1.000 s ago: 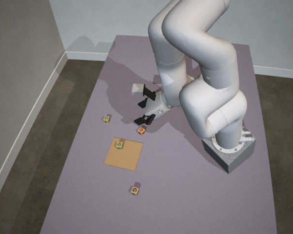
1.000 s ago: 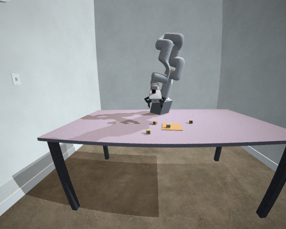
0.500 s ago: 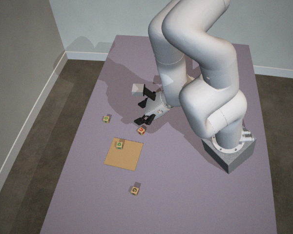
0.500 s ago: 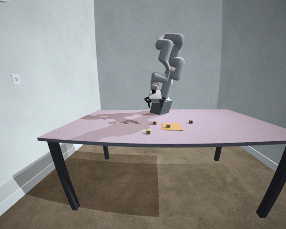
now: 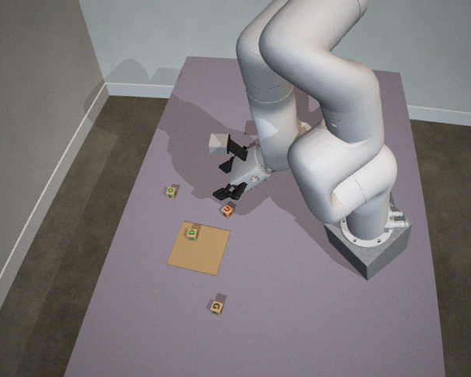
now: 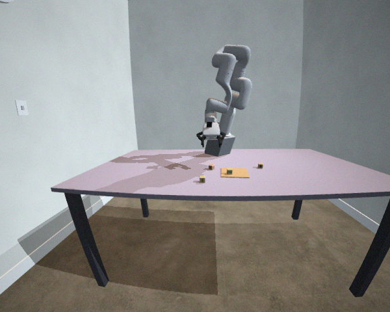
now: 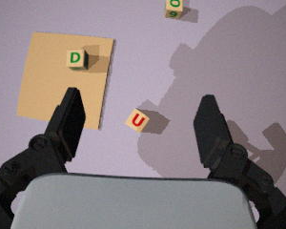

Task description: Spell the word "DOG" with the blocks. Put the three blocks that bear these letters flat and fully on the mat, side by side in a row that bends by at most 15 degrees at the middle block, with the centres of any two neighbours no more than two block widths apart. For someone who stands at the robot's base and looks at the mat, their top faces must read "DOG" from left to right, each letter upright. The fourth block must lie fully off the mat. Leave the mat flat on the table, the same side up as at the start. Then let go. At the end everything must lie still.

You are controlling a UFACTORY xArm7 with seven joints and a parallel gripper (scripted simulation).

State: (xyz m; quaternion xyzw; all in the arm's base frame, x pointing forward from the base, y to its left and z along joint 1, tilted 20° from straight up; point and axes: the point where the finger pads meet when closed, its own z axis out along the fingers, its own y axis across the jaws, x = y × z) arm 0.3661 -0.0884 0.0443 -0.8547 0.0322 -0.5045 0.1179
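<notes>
My hand is 70 mm short of the D block, 100 mm to the right of it and 130 mm above it. Also, from my hand: G block 50 mm behind, 290 mm to the left, 130 mm below; then mat 40 mm ahead, 120 mm to the left, 140 mm below; then O block 170 mm ahead, 30 mm to the right, 130 mm below.
</notes>
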